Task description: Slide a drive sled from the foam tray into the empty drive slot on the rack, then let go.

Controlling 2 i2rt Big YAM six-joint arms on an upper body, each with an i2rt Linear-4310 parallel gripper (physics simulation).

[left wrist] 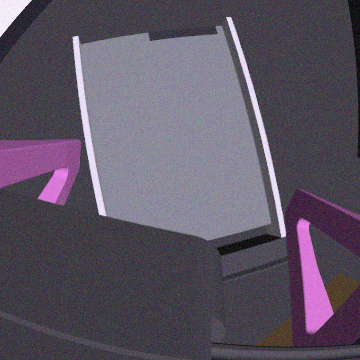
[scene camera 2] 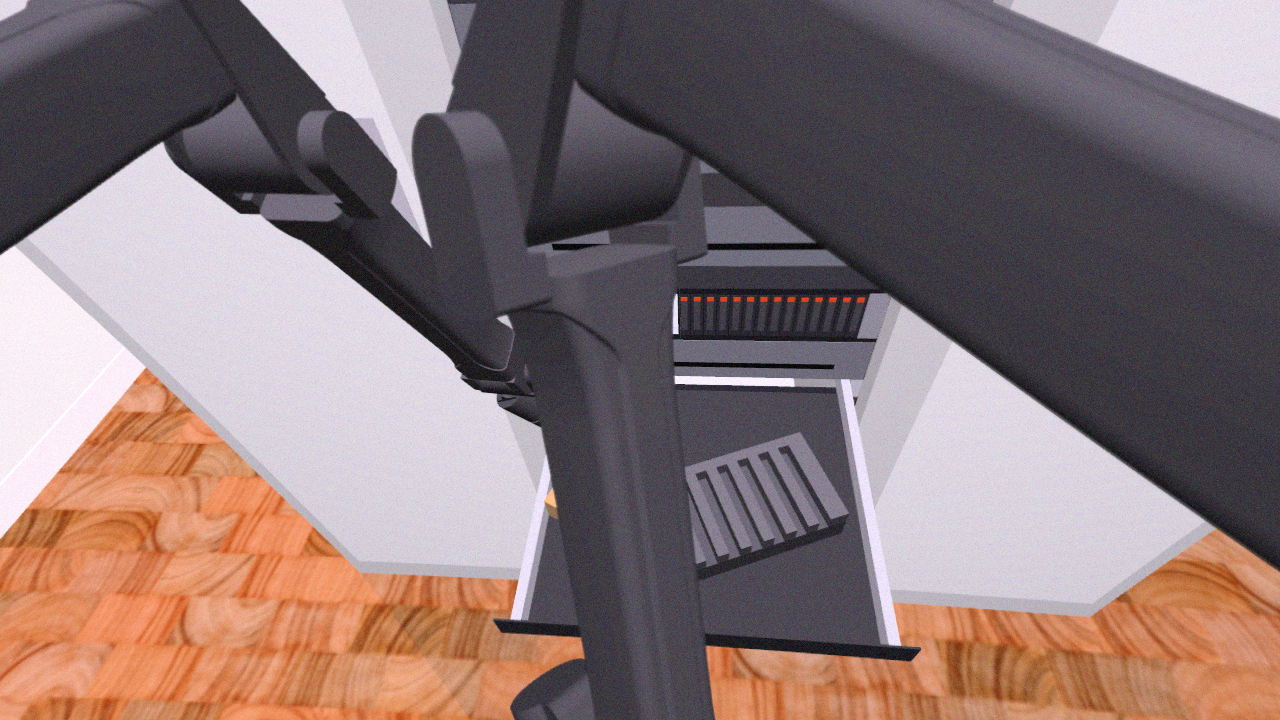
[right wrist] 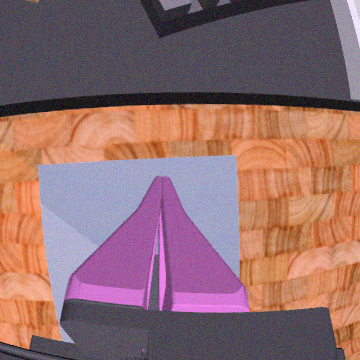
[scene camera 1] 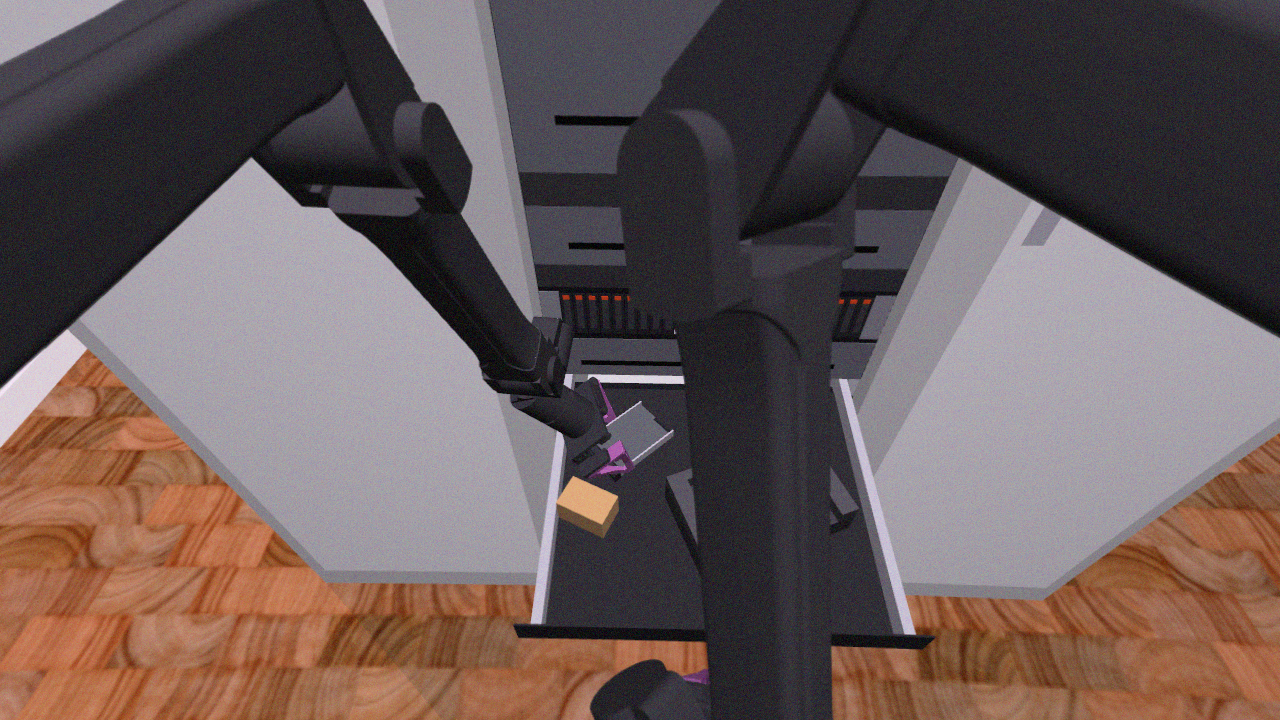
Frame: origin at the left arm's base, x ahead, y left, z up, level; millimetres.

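Where they show: left gripper, fingertip midpoint: (left wrist: 188, 177) (scene camera 1: 621, 443); right gripper, fingertip midpoint: (right wrist: 161, 185) (scene camera 1: 706, 676).
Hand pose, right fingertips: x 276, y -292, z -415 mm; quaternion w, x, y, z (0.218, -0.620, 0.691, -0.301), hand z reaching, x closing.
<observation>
Each offset is from my right fingertips to the centre of the thing. "*": to the spot under its first point. Level surfaces: height alone.
A grey drive sled @(dx +350, dy +89, dz -123 mm) (scene camera 1: 642, 427) (left wrist: 171, 136) with white side rails lies flat on the dark pull-out shelf @(dz -130 mm) (scene camera 1: 626, 573) (scene camera 2: 787, 590), outside the foam tray. My left gripper (scene camera 1: 613, 445) (left wrist: 188, 177) is open, low over the sled's near end, one purple finger on each side of it. The ribbed grey foam tray @(dx +240, dy -90, dz -103 mm) (scene camera 2: 760, 502) (scene camera 1: 677, 495) (right wrist: 186, 14) lies further right on the shelf, mostly hidden by my right arm in scene camera 1. The rack's drive row (scene camera 2: 769, 313) (scene camera 1: 595, 309) shows orange tabs behind the shelf. My right gripper (right wrist: 161, 185) is shut and empty over the floor.
A tan box @(dx +232, dy +139, dz -111 mm) (scene camera 1: 587, 506) (left wrist: 343, 289) lies on the shelf near the left gripper. White cabinet panels (scene camera 1: 295, 376) (scene camera 1: 1056, 412) flank the shelf. A pale blue square @(* dx -18, dy +133, dz -615 mm) (right wrist: 89, 186) lies on the wooden floor @(dz -914 mm) (scene camera 1: 179, 626) under the right gripper. My right arm (scene camera 1: 760, 502) blocks the shelf's middle.
</observation>
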